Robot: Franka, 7 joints.
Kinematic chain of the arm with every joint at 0, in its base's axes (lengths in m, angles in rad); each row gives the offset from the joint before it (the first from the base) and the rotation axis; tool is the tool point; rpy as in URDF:
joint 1: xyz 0 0 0.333 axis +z
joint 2: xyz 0 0 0 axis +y
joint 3: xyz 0 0 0.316 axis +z
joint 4: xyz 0.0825 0 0 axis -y
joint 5: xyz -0.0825 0 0.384 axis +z
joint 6: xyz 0 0 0 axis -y
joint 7: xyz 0.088 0 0 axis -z
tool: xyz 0 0 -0.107 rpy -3.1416 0 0
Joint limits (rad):
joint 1: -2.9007..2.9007
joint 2: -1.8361..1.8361
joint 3: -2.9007..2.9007
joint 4: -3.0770..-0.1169
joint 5: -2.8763..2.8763
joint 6: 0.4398..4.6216
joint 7: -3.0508..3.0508
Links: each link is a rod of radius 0.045 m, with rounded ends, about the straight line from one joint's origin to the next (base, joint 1, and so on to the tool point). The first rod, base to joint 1, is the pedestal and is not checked.
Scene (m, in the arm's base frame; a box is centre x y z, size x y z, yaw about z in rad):
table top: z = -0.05
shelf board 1: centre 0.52 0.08 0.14 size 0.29 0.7 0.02 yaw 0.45
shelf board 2: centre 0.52 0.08 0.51 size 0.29 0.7 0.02 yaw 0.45
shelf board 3: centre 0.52 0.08 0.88 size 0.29 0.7 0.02 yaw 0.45
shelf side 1: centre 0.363 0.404 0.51 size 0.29 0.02 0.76 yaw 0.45
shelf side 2: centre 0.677 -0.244 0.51 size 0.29 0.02 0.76 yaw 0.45
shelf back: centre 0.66 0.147 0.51 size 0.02 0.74 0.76 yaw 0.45
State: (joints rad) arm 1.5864 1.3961 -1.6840 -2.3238 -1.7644 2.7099 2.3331
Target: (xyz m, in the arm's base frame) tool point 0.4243 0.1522 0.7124
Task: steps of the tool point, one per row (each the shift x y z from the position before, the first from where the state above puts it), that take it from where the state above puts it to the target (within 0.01 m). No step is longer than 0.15 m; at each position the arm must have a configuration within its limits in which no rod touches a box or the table.
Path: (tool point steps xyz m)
1: -0.0754 -0.0412 0.0040
2: -0.0810 -0.0386 0.0020
3: -0.0841 -0.0364 -0.0060
4: 0.0365 0.0450 0.1097
5: -0.0131 0.0520 0.1248
6: -0.0666 0.0563 0.1187
7: 0.0989 0.0477 0.0103
8: 0.0965 0.0467 -0.0103

